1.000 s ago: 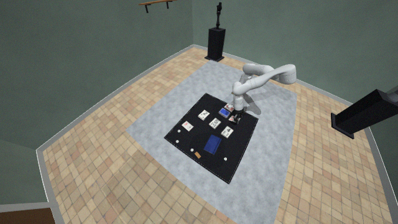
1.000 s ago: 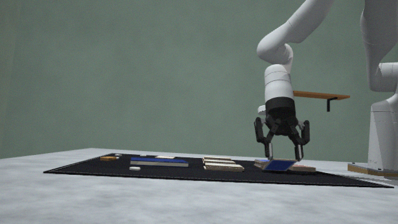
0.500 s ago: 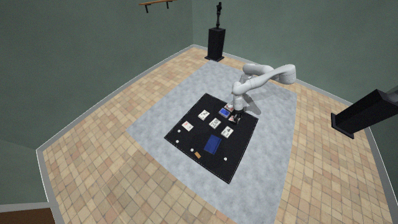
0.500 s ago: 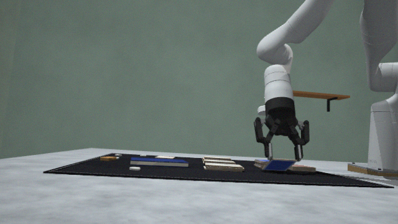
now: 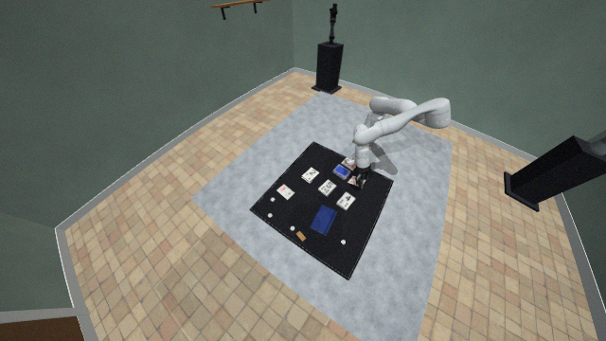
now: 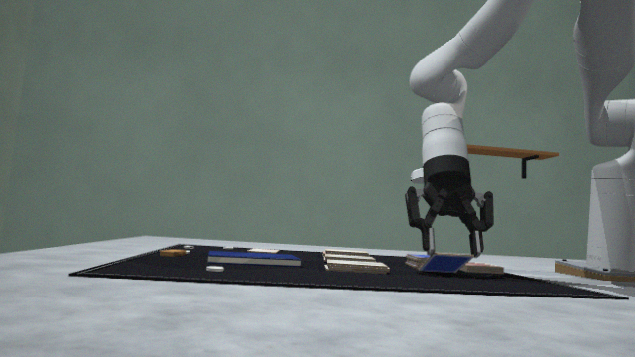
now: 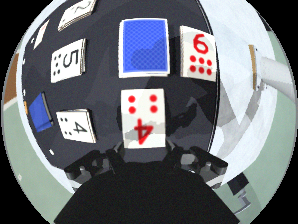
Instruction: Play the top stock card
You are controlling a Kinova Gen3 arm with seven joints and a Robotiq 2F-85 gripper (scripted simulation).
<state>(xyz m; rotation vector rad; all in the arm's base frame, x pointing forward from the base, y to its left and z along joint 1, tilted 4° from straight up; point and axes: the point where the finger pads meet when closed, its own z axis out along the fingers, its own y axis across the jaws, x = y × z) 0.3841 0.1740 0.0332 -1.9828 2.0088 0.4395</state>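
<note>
The blue-backed card lies 40 mm to the right of my hand and 30 mm below it.
</note>
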